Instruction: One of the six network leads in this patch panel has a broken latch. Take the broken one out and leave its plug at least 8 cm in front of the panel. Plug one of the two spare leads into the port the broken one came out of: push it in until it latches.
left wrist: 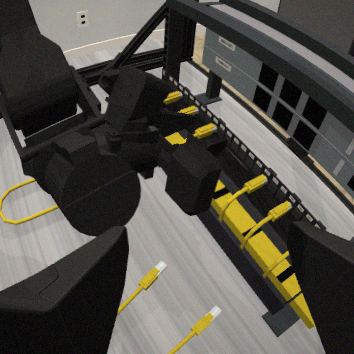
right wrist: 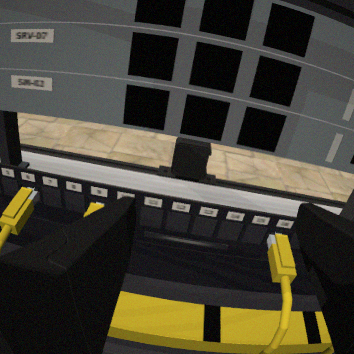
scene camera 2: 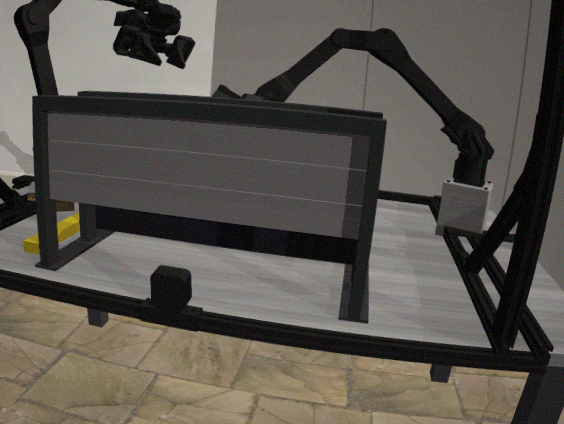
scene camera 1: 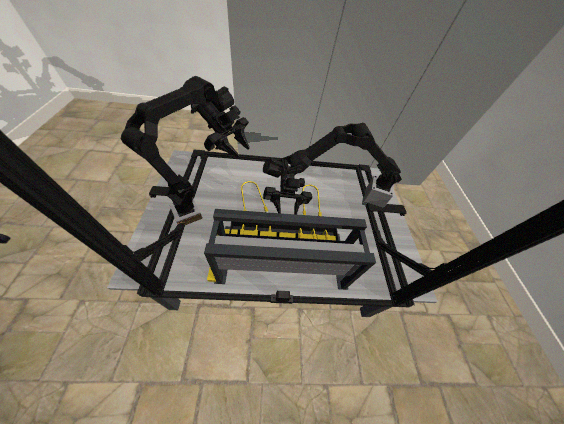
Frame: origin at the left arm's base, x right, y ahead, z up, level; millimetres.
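Seen in the pictures: left gripper, between the fingertips: (left wrist: 209, 236) (scene camera 2: 172, 65) (scene camera 1: 243, 152); right gripper, between the fingertips: (left wrist: 209, 129) (right wrist: 219, 212); left arm's base, origin of its link: (scene camera 1: 184, 208); right arm's base, origin of its link: (scene camera 2: 469, 182) (scene camera 1: 383, 185).
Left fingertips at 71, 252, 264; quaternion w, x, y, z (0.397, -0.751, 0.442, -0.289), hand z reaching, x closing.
Pixels of each thing's top centre, then the offset from my left fingertips to it, as dx, dy, dz. "*": a spot on its surface instead.
- patch panel, centre of its top: (left wrist: 280, 46) (scene camera 2: 217, 98) (scene camera 1: 292, 221) +304, +15, -45
- plug, a spot on its surface: (right wrist: 281, 257) * +228, -6, -213
- yellow loop, a spot on its surface: (left wrist: 22, 218) * +46, +298, -301
- dark rack frame, a spot on its surface: (scene camera 2: 210, 107) * +424, -27, -49
- yellow block, a spot on its surface: (scene camera 2: 65, 229) * +213, -215, -269
The patch panel (left wrist: 241, 143) (right wrist: 165, 220) is a dark strip of numbered ports with yellow leads plugged in. One plug (right wrist: 281, 257) is near the rightmost labels, between my right gripper's fingers and close to the right one, untouched as far as shows. Another plug (right wrist: 17, 210) is by label 6. I cannot tell which latch is broken. Loose plugs (left wrist: 151, 277) (left wrist: 204, 322) and a yellow loop (left wrist: 22, 217) lie on the table before the panel. My left gripper (scene camera 1: 242, 150) (scene camera 2: 171, 65) (left wrist: 209, 236) is open, high above the table. My right gripper (scene camera 1: 288, 212) (right wrist: 219, 212) is open at the panel.
A dark rack frame (scene camera 1: 290, 254) (scene camera 2: 210, 107) with grey equipment faces stands behind and over the panel. A yellow segmented bar (left wrist: 260, 245) (right wrist: 160, 315) runs along the panel's front. The right arm crosses the left wrist view. A yellow block (scene camera 2: 65, 229) lies by the rack's left foot.
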